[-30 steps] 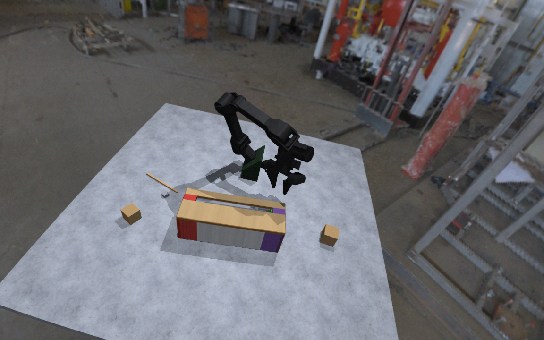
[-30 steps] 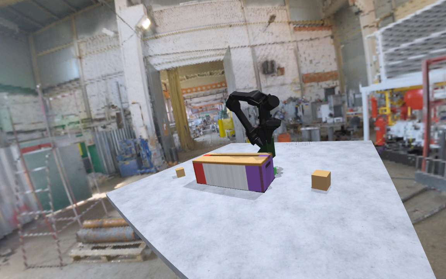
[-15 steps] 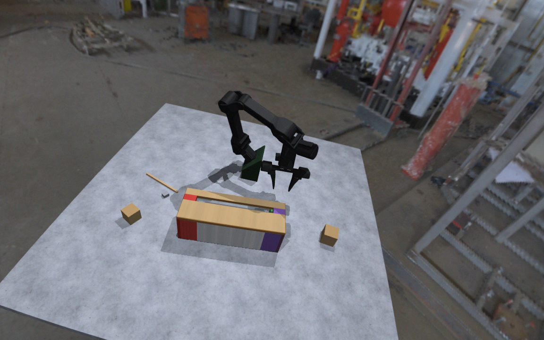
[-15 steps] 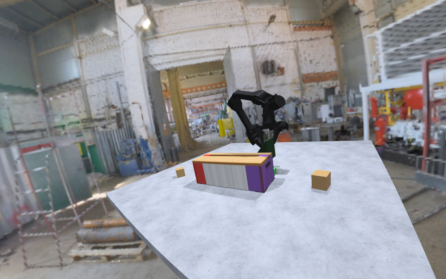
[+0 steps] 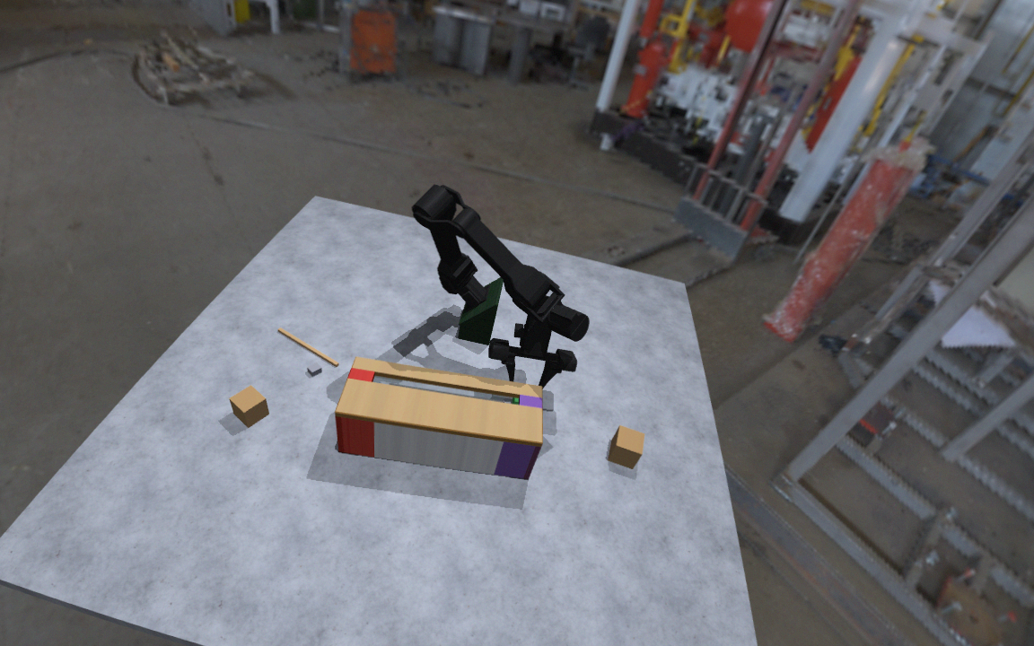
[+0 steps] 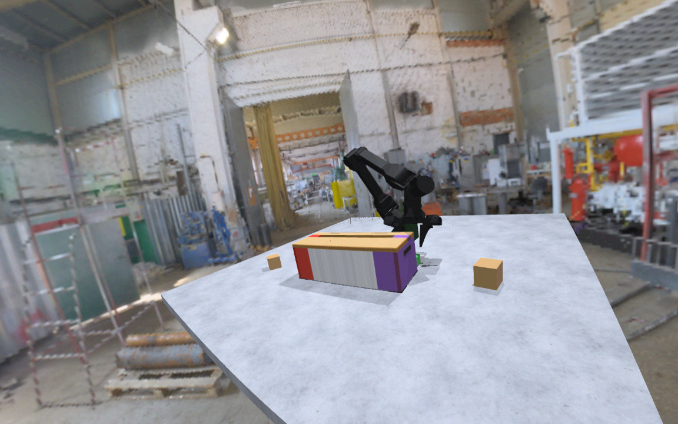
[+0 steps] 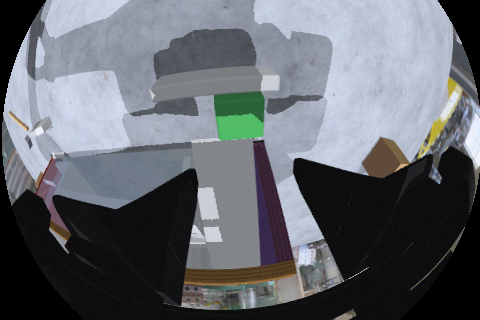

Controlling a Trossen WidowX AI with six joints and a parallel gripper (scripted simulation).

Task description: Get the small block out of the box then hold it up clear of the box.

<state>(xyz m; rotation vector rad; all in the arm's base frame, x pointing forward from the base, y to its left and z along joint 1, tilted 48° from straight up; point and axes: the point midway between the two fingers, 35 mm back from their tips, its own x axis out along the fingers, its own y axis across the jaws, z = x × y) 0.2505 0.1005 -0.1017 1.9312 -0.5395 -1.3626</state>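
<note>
Now: the green block 1 cm behind my gripper tip and 5 cm below it. Also, from my gripper tip: thin wooden stick: 6 cm behind, 51 cm to the right, 6 cm below; small grey piece: 1 cm ahead, 47 cm to the right, 6 cm below; tan cube: 15 cm ahead, 55 cm to the right, 4 cm below.
</note>
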